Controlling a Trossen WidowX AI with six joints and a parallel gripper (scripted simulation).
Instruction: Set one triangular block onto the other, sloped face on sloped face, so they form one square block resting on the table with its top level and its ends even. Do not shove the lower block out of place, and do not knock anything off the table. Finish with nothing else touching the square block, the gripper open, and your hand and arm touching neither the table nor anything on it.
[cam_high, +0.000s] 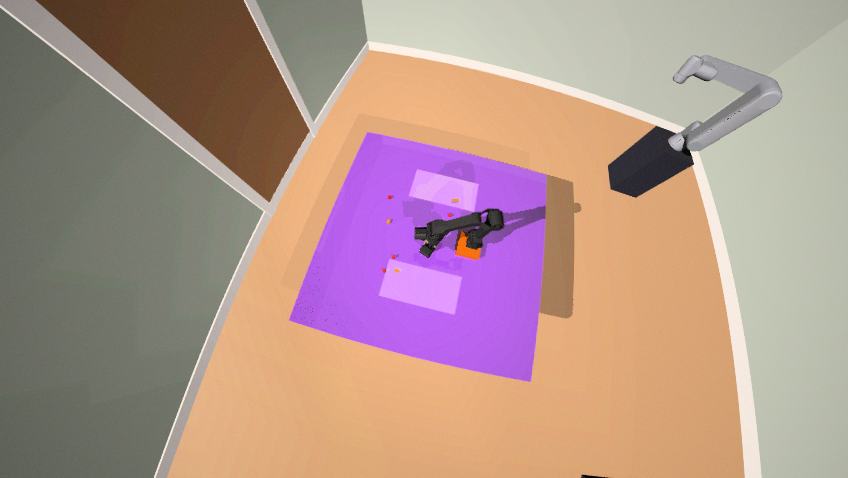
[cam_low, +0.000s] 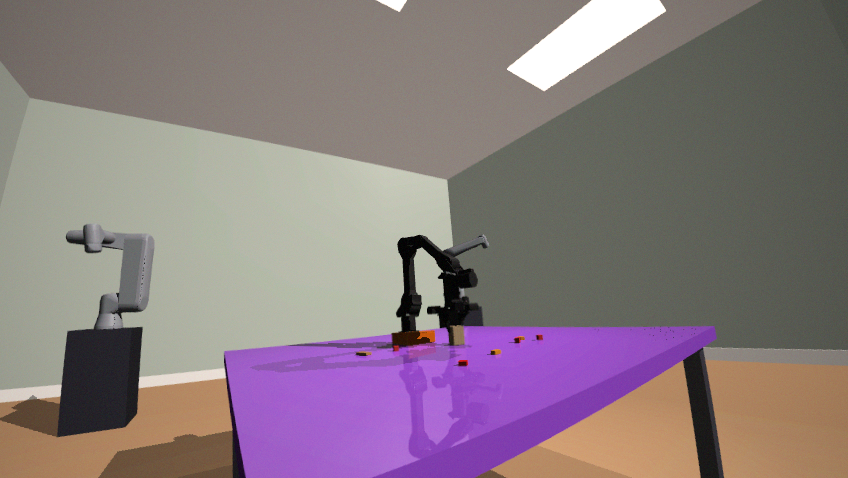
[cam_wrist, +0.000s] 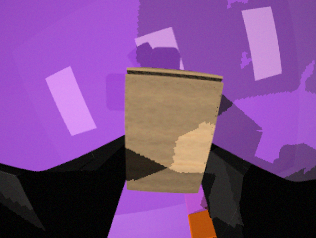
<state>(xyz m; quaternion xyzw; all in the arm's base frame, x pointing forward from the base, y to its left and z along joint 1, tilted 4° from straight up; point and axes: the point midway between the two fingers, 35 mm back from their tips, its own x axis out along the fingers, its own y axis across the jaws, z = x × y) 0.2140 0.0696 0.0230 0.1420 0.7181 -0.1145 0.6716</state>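
My gripper tip is 1 cm below the tan triangular block.
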